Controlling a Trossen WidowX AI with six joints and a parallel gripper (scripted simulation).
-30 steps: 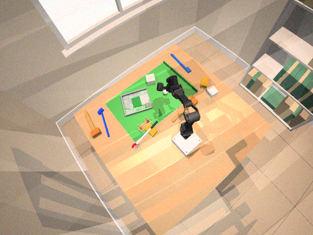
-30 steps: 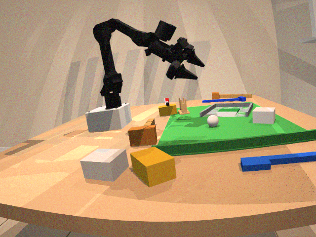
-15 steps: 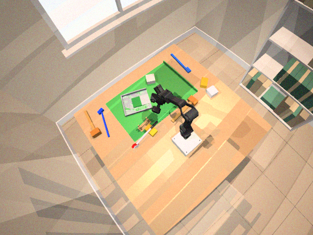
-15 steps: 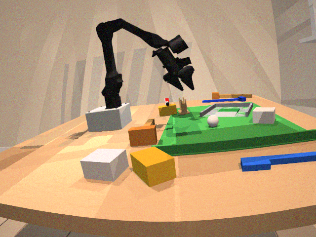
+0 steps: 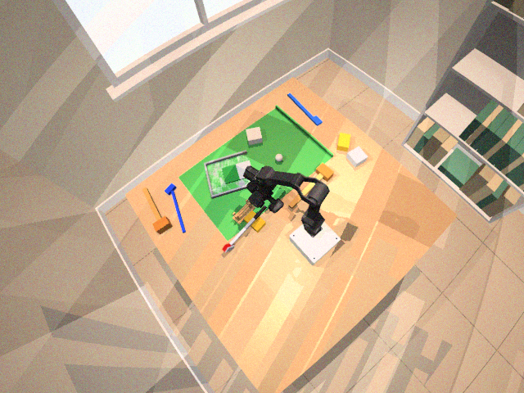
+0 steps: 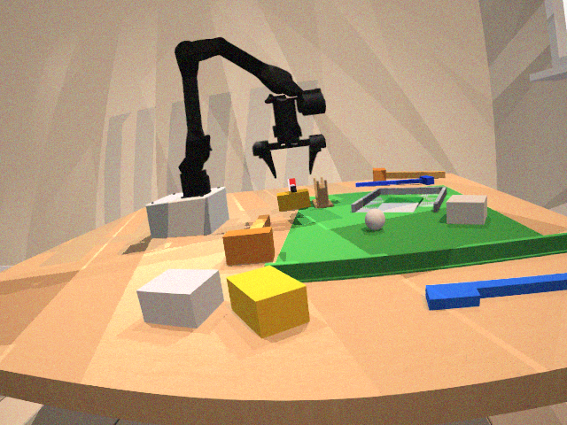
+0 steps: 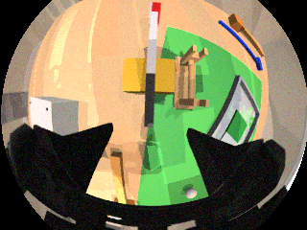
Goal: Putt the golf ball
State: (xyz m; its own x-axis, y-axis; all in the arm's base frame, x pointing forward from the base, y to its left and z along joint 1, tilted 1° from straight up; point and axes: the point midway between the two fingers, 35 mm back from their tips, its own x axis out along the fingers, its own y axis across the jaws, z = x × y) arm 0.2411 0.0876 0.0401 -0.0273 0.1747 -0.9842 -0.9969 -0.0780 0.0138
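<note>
The wooden stand lies 9 cm to the left of my gripper tip, 7 cm ahead of it and 6 cm below it. Round my gripper tip: green mat 24 cm ahead, 13 cm to the right, 10 cm below; white golf ball 25 cm to the right, 18 cm ahead, 8 cm below; red putter 14 cm to the left, 5 cm below, 2 cm behind.
</note>
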